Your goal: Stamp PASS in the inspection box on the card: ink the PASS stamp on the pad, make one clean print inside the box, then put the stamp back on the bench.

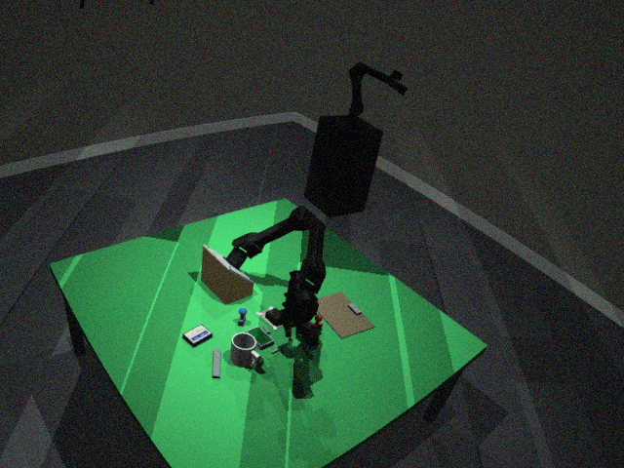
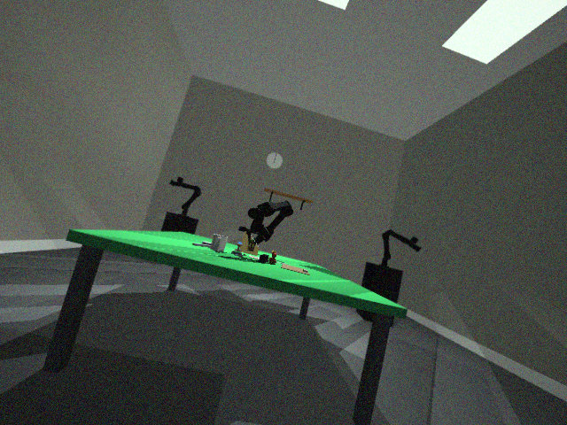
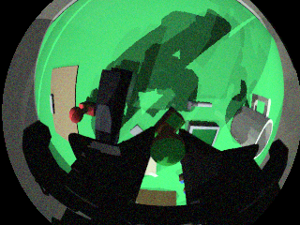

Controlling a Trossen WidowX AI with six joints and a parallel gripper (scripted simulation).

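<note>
My gripper tip is now 50 mm past the green ink pad, 80 mm to the left of it and 60 mm above it. From my gripper tip the other things lie so: red-knobbed stamp (20 mm behind, 140 mm to the left, 50 mm below); white card (130 mm behind, 20 mm to the left, 70 mm below); black block (10 mm behind, 90 mm to the left, 50 mm below).
</note>
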